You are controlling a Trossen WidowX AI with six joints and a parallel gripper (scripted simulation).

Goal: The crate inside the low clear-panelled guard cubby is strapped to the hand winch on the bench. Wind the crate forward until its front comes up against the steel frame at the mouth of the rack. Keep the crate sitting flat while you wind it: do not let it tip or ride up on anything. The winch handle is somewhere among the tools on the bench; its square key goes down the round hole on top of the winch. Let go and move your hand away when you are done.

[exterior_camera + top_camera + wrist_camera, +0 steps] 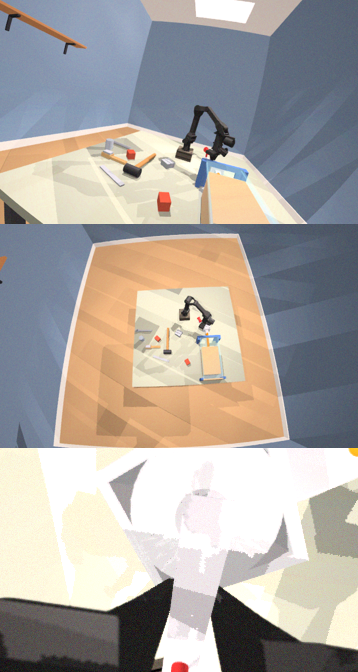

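Now: the crank arm 2 cm to the right of my gripper tip, 2 cm above it and 1 cm behind it. From my gripper tip the other things lie so: blue steel frame: 18 cm ahead, 4 cm to the left, 2 cm above; white hand winch: 6 cm below, 3 cm to the left, 1 cm ahead; red knob: 5 cm to the right, 5 cm above, 3 cm behind.
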